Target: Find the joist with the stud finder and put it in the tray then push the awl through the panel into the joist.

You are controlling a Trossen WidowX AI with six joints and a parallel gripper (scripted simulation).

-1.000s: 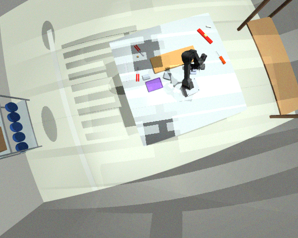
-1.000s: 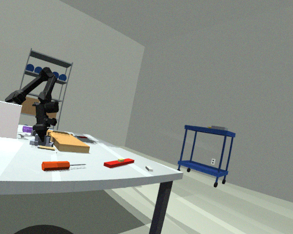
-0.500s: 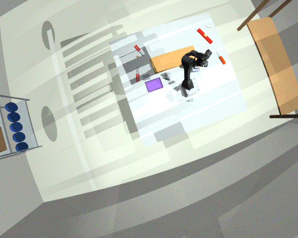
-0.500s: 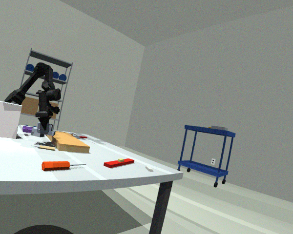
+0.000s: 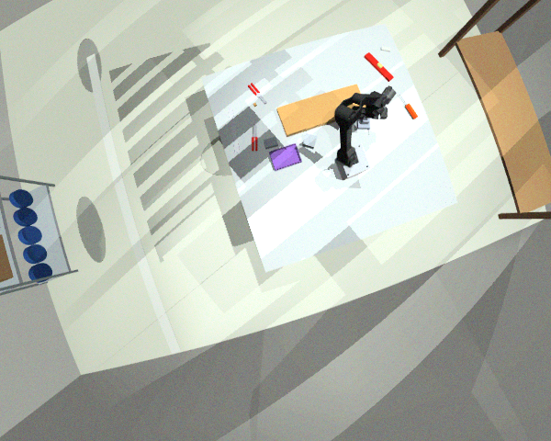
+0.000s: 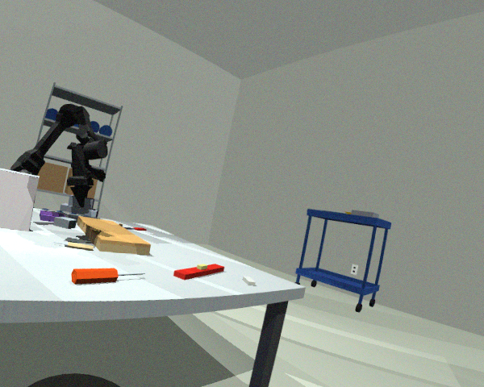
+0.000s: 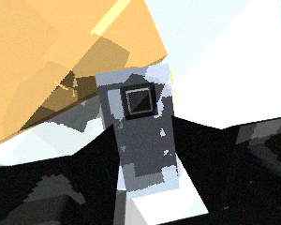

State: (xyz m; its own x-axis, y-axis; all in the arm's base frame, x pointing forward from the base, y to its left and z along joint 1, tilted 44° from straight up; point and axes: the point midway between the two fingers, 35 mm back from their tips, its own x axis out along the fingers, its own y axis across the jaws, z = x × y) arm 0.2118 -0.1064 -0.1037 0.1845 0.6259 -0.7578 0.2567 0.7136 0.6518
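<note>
The awl lies 30 mm behind my gripper tip, 70 mm to the right of it and 120 mm below it. Also, from my gripper tip: grey stud finder 10 mm ahead, 20 mm above; then red level 350 mm ahead, 280 mm to the right, 110 mm below; then purple tray 80 mm behind, 480 mm to the left, 110 mm below.
</note>
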